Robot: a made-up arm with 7 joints.
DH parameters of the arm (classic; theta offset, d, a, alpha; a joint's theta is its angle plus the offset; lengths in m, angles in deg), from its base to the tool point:
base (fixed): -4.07 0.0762 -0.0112 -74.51
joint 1: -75.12 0.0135 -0.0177 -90
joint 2: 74 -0.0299 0.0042 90
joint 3: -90 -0.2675 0.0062 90
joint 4: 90 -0.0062 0.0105 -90
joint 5: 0 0.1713 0.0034 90
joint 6: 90 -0.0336 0.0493 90
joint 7: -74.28 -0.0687 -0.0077 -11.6
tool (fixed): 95.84 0.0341 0 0
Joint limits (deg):
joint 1: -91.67..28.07
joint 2: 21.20..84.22
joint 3: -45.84..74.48
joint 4: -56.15..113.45
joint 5: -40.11..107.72
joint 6: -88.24..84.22
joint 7: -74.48..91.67
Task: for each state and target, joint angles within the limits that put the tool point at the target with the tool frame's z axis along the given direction. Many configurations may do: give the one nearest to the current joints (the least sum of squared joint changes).
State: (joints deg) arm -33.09 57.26 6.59 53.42 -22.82 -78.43 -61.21
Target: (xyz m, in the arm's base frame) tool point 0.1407 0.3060 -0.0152 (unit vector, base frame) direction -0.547 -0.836 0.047
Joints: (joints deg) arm -6.84 53.25 42.59 17.60 -15.44 -74.98 -63.36
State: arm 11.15 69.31 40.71 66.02 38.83 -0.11 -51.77
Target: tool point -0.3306 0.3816 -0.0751 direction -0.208 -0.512 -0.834
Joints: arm 19.54 55.53 10.67 111.86 78.05 -7.13 -63.84
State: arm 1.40 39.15 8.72 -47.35 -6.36 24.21 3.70
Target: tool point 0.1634 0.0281 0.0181 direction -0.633 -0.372 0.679
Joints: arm -52.13 44.90 0.14 -56.15 -26.16 40.37 -13.33
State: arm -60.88 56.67 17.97 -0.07 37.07 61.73 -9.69
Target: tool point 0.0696 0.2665 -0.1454 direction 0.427 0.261 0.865
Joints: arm -17.15 21.20 65.93 -10.44 23.17 44.09 3.44
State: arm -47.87 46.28 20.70 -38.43 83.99 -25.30 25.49
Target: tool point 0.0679 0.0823 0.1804 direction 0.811 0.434 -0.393
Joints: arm -69.63 84.22 28.91 -56.00 107.72 -59.24 10.10
